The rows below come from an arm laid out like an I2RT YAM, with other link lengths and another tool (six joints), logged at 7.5 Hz.
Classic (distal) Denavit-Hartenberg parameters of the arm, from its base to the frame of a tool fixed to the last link. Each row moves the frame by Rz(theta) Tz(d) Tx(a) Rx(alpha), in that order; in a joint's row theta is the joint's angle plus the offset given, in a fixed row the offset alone. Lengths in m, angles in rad.
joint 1: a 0.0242, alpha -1.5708, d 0.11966, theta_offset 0
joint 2: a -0.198, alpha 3.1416, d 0, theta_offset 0
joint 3: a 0.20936, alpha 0, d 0, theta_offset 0.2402
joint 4: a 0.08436, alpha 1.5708, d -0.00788, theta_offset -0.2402
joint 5: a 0, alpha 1.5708, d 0.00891, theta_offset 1.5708
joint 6: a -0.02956, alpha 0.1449, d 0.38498, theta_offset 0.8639
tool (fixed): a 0, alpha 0, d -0.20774, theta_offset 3.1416
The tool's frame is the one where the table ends.
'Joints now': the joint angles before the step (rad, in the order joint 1, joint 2, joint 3, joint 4, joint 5, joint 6). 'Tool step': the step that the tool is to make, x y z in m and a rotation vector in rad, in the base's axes. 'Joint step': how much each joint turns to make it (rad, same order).
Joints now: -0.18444 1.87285 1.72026 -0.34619 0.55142 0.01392
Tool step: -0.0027 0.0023 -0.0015 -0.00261 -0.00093 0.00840
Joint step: 0.00182 -0.02188 -0.03827 0.02098 -0.00464 -0.00614
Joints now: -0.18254 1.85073 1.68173 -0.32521 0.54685 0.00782
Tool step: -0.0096 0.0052 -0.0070 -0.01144 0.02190 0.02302
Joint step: 0.00295 -0.05314 -0.08696 0.02813 -0.01039 -0.02676
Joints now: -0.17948 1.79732 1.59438 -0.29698 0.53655 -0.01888
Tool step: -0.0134 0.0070 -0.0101 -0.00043 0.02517 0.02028
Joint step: 0.00530 -0.06528 -0.10251 0.01931 -0.01072 -0.01338
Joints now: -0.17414 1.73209 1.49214 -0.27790 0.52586 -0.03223
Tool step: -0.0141 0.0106 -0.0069 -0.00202 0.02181 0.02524
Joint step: 0.01448 -0.07244 -0.09486 0.00716 -0.00649 -0.01184
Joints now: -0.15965 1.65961 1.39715 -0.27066 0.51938 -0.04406
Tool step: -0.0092 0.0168 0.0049 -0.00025 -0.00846 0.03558
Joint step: 0.03129 -0.07267 -0.06177 -0.00173 -0.00419 -0.00153
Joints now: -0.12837 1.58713 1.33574 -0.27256 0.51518 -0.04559
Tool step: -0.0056 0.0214 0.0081 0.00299 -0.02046 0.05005
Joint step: 0.04170 -0.06462 -0.04503 0.00021 -0.00982 0.00045
